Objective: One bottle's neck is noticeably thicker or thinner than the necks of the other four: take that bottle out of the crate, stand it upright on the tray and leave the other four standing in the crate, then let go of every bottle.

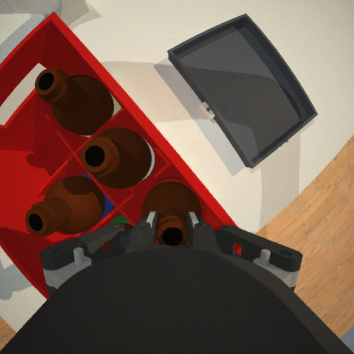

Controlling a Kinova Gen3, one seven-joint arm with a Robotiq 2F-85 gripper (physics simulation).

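Observation:
My gripper (171, 220) is shut on the neck of a brown bottle (171, 196) in the crate's compartment nearest the gripper, beside the long right wall. Its mouth shows between the fingers; its base is hidden. In the red crate (135, 114), a brown bottle (84, 107) stands at the upper left, another (125, 160) in the middle, and a blue-labelled bottle (75, 202) at the lower left. A green-labelled bottle (120, 219) is mostly hidden behind the gripper's left side. The dark grey tray (210, 122) lies to the upper right, with no bottle on it.
The crate's long right wall lies between the bottles and the tray. Low red dividers separate the compartments. The pale table (285, 30) has a curved edge at the right, with wooden floor (310, 210) beyond it.

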